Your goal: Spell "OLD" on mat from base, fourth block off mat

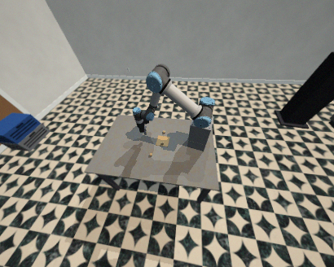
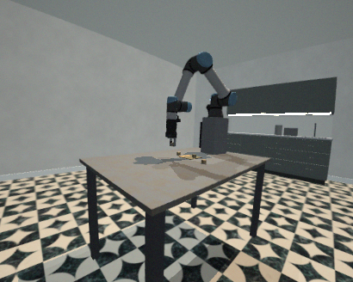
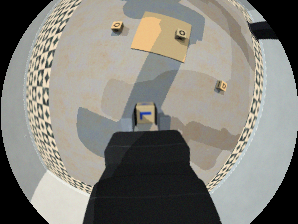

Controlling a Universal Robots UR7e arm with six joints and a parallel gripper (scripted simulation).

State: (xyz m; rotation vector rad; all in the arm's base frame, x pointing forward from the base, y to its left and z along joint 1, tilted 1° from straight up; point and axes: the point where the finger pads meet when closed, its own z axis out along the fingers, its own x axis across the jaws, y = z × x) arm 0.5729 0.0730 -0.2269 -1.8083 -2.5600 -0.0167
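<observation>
Right now the tan mat is 190 mm behind my hand, 120 mm below it and 10 mm to the right of it.
</observation>
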